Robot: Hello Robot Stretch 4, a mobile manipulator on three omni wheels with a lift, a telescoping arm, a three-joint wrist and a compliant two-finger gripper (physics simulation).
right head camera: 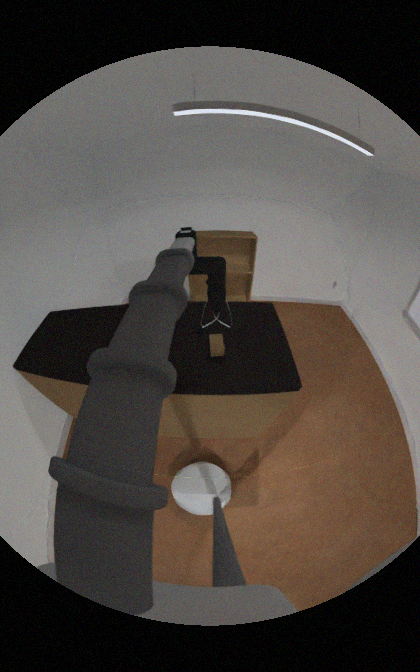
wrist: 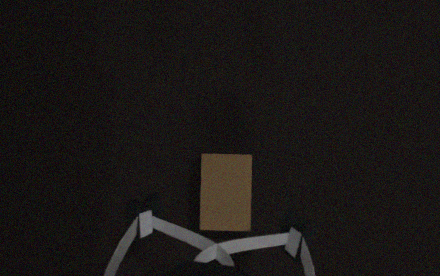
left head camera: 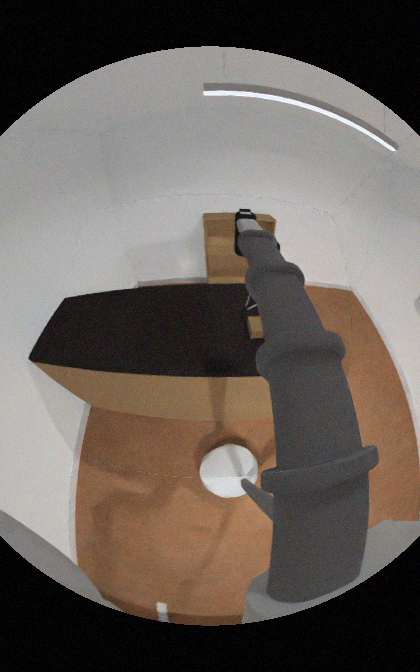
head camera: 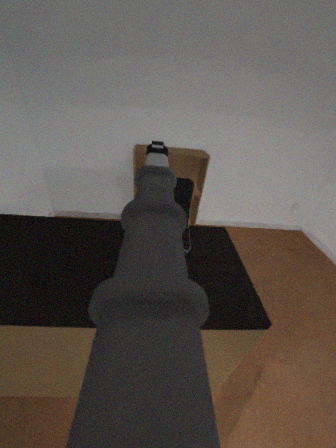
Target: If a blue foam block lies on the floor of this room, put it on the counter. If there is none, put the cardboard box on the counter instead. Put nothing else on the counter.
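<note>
The cardboard box [left head camera: 255, 327] [right head camera: 216, 345] [wrist: 226, 192], small, tan and rectangular, lies on the black top of the counter [head camera: 50, 270] [left head camera: 150, 330] [right head camera: 260, 365] [wrist: 350, 100]. My gripper [right head camera: 216, 322] [wrist: 220, 217] is open and empty. It hangs above the counter, apart from the box, which lies just in front of the fingertips in the right head view. The arm hides the box in the head view and partly covers it and the gripper in the left head view. No blue foam block shows in these views.
A wooden shelf unit [head camera: 201, 185] [left head camera: 206, 250] [right head camera: 253, 265] stands against the wall behind the counter. A white round object [left head camera: 229, 470] [right head camera: 201, 487] stands on the brown floor [left head camera: 150, 530] [right head camera: 310, 480] in front of the counter. White walls enclose the room.
</note>
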